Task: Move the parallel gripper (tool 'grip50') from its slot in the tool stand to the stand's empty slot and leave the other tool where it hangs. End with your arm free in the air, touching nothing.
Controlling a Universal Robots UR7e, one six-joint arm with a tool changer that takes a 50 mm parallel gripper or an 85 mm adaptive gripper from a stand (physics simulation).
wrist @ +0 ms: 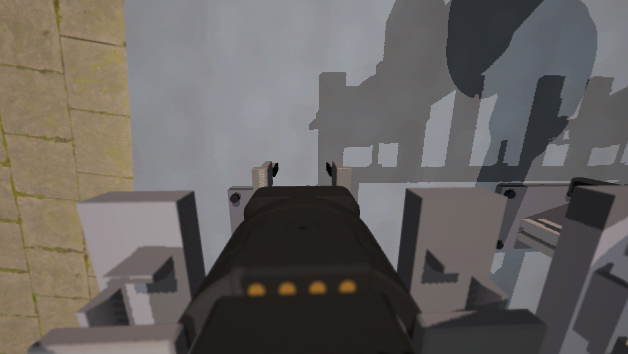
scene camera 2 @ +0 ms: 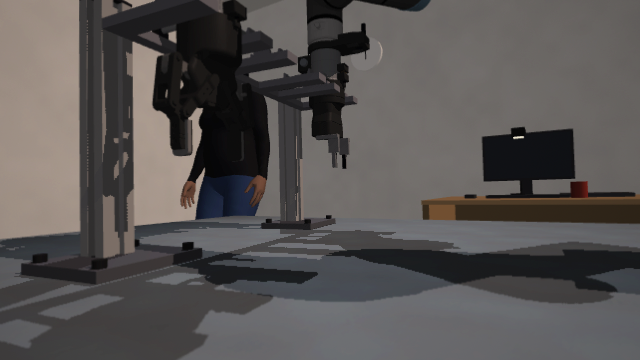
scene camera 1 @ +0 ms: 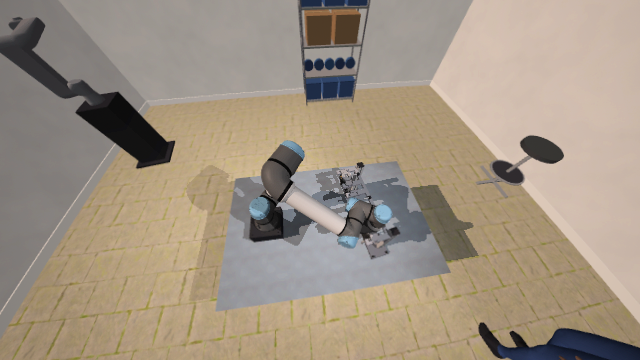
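Scene camera 2: an adaptive gripper (scene camera 2: 208,52), a parallel gripper (scene camera 2: 326,123), a tool stand (scene camera 2: 108,251). Wrist view: parallel gripper (wrist: 294,239) too, plus tool stand (wrist: 449,235). Scene camera 1: tool stand (scene camera 1: 376,248) again.
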